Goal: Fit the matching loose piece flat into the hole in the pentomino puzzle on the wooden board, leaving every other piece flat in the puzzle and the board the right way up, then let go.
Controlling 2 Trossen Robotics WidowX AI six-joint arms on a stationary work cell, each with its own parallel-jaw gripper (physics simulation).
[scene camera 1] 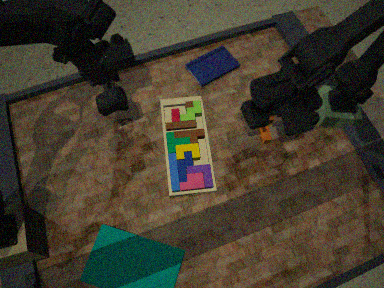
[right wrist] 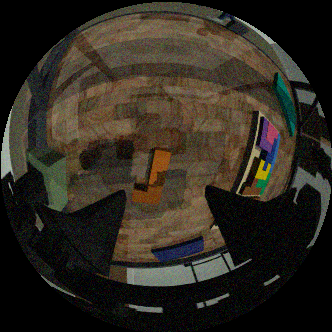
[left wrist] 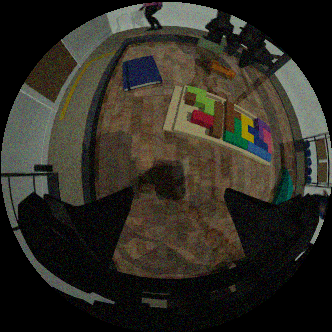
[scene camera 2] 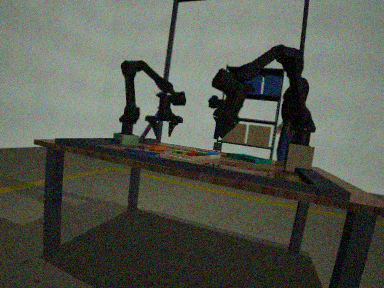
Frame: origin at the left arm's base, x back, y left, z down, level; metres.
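Seen in the pictures: left gripper, between the fingertips: (left wrist: 180,193) (scene camera 2: 218,138); right gripper, between the fingertips: (scene camera 1: 269,122) (right wrist: 165,192) (left wrist: 234,60) (scene camera 2: 162,136); left arm's base, origin of its link: (scene camera 1: 0,232) (right wrist: 311,153); right arm's base, origin of its link: (scene camera 1: 341,101) (right wrist: 36,183) (left wrist: 212,39) (scene camera 2: 126,134).
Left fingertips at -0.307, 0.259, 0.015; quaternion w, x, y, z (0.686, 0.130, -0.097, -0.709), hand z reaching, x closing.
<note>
Pixels of each thing's top centre, then the offset from my left fingertips to it, as dx, dy, dz.
- orange L-shaped piece, centre of its top: (right wrist: 149,178) (scene camera 1: 268,126) (left wrist: 224,65) (scene camera 2: 158,145) -0.342, -0.150, +0.082
- puzzle board, centre of its top: (left wrist: 233,122) (right wrist: 255,182) (scene camera 1: 186,140) (scene camera 2: 196,153) -0.124, -0.125, +0.085
- red piece, centre of its top: (left wrist: 198,114) (scene camera 1: 175,111) -0.120, -0.040, +0.076
- yellow piece, centre of its top: (right wrist: 263,170) (left wrist: 247,127) (scene camera 1: 187,151) -0.117, -0.157, +0.076
- blue book, centre of its top: (left wrist: 139,67) (right wrist: 179,252) (scene camera 1: 212,64) (scene camera 2: 139,151) -0.271, +0.092, +0.089
- teal flat object, centre of its top: (scene camera 1: 132,265) (left wrist: 282,203) (right wrist: 288,103) (scene camera 2: 248,156) +0.076, -0.380, +0.083
- green block, centre of its top: (right wrist: 37,184) (scene camera 1: 340,101) (left wrist: 212,39) (scene camera 2: 126,134) -0.548, -0.149, +0.050
An orange L-shaped piece (scene camera 1: 265,135) (scene camera 2: 158,148) (left wrist: 223,70) (right wrist: 160,162) lies loose on the table, right of the puzzle board (scene camera 1: 181,100) (left wrist: 173,109) (right wrist: 248,150) in scene camera 1. The board lies face up with coloured pieces in it. Bare pale floor shows around the red piece (scene camera 1: 175,114) (left wrist: 202,119) and along the edge by the yellow piece (scene camera 1: 187,150) (left wrist: 246,126) (right wrist: 262,171). My right gripper (scene camera 2: 162,132) (right wrist: 165,192) is open and empty above the orange piece, partly hiding it in scene camera 1. My left gripper (left wrist: 180,193) is open and empty above the table, left of the board.
A blue book (scene camera 1: 213,66) (left wrist: 142,73) (right wrist: 178,249) lies beyond the board. A teal flat object (scene camera 1: 132,257) (left wrist: 284,187) (right wrist: 285,104) lies at the near left in scene camera 1. A green block (scene camera 2: 126,138) (right wrist: 50,177) stands at the right arm's base. Dark raised strips edge the table.
</note>
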